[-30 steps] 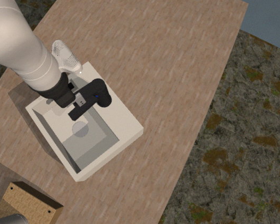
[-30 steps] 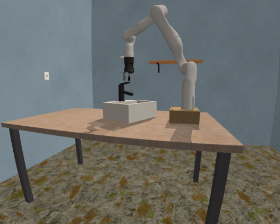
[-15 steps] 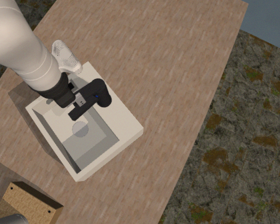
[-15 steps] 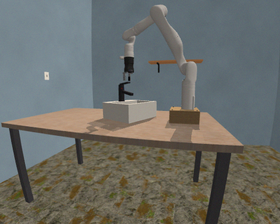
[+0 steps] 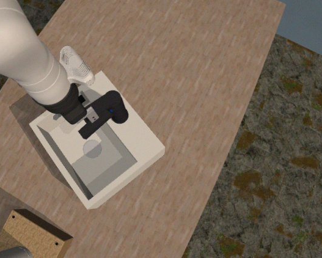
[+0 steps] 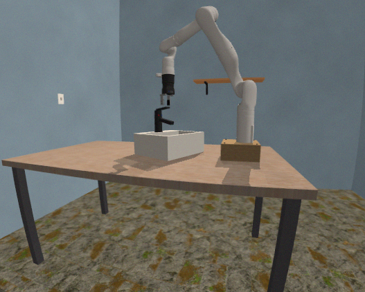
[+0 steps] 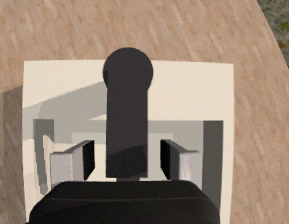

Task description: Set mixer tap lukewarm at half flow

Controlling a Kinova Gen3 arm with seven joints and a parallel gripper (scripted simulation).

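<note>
Now: hand 2 cm short of the lever, 1 cm to the left of it and 4 cm above it. Round my hand: white sink basin: 5 cm behind, 1 cm to the left, 28 cm below; black mixer tap: 4 cm ahead, 1 cm to the right, 8 cm below.
</note>
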